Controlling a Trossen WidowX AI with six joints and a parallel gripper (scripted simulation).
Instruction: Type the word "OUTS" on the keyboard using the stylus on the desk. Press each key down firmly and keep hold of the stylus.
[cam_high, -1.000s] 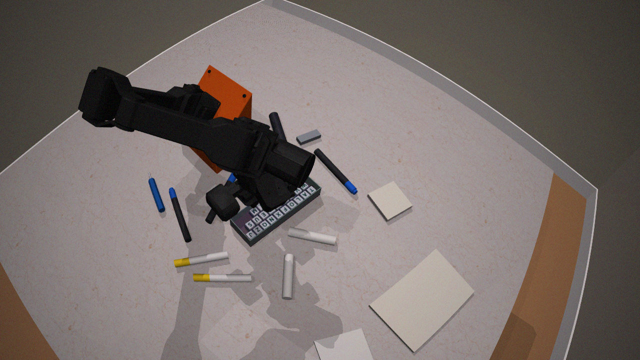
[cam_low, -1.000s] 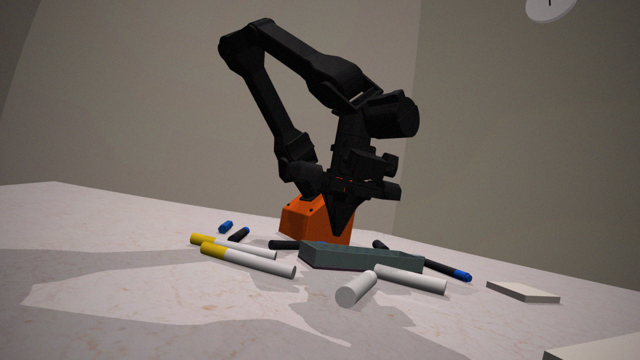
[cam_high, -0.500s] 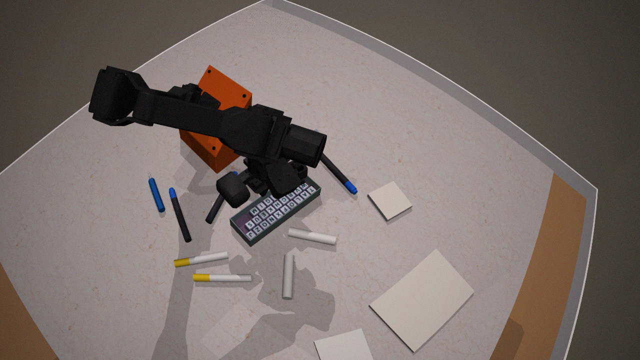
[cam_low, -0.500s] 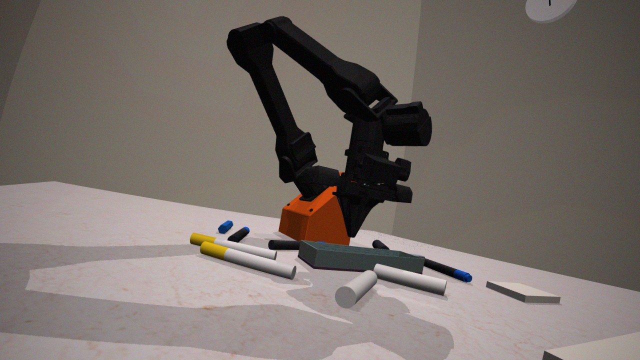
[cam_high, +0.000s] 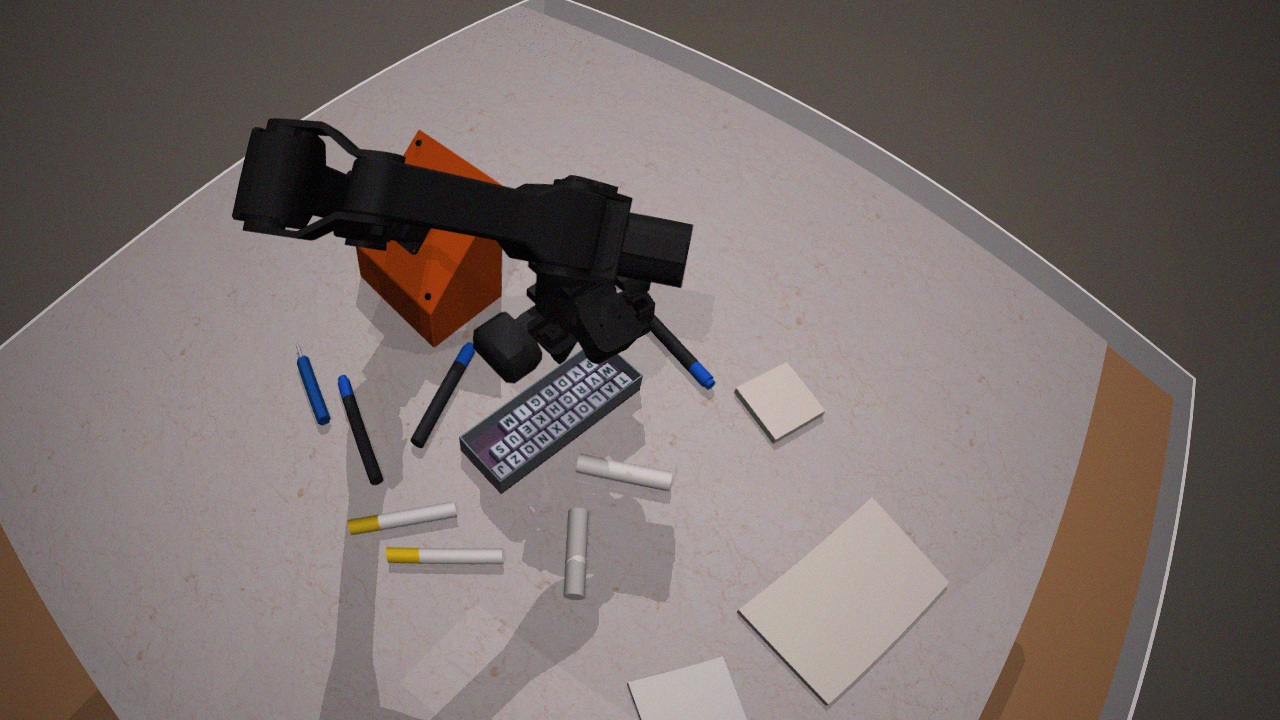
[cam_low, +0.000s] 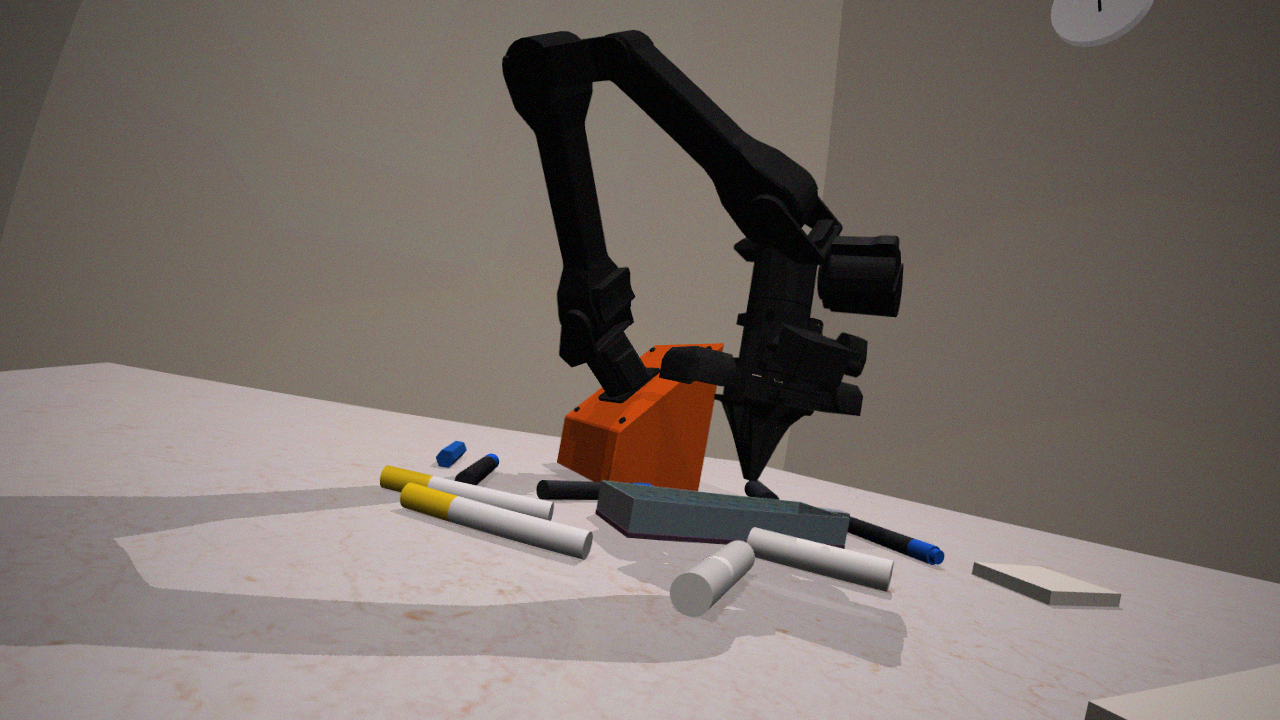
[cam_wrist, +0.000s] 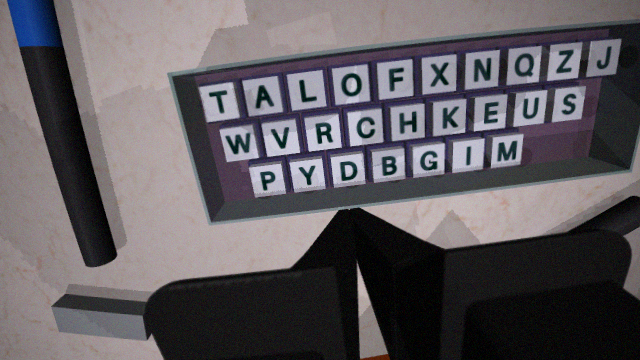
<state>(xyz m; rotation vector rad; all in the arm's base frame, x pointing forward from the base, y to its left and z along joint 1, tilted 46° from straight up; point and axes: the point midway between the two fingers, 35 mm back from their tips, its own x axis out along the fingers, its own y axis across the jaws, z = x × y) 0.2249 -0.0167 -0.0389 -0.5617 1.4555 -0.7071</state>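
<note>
Now: the blue stylus 22 cm behind my gripper tip, 21 cm to the right of it and 3 cm below it. Round my gripper tip: black cylinder: 12 cm to the left, 11 cm behind, 3 cm below; then pad: 20 cm ahead, 15 cm to the left, 4 cm below; then grey block: 16 cm to the left, 5 cm behind, 4 cm below.
</note>
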